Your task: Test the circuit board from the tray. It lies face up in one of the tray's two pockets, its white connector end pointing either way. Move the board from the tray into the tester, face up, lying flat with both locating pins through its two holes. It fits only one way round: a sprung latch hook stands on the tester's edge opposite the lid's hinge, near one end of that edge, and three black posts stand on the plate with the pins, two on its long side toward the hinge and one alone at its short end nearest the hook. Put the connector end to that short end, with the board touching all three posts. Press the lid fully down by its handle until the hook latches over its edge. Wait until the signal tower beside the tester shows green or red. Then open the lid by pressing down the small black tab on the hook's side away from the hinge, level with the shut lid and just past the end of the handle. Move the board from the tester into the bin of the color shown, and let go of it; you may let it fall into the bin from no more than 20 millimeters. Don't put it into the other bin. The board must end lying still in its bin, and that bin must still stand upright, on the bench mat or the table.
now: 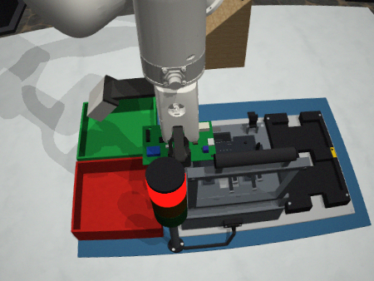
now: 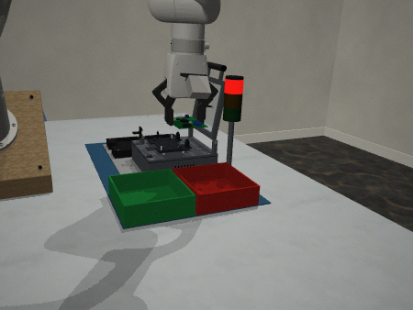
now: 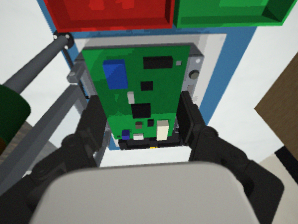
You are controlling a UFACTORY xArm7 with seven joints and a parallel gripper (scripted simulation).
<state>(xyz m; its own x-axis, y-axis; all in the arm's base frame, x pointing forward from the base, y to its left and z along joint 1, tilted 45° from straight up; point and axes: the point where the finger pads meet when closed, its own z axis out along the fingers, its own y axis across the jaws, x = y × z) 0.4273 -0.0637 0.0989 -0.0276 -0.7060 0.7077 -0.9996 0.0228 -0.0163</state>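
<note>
My hand is 2 cm short of the red bin, 12 cm to the left of it and 14 cm above it. Round my hand: tester plate 1 cm behind, 9 cm to the left, 9 cm below; then tester lid 10 cm ahead, 8 cm to the left, 3 cm above; then green circuit board 1 cm below.
</note>
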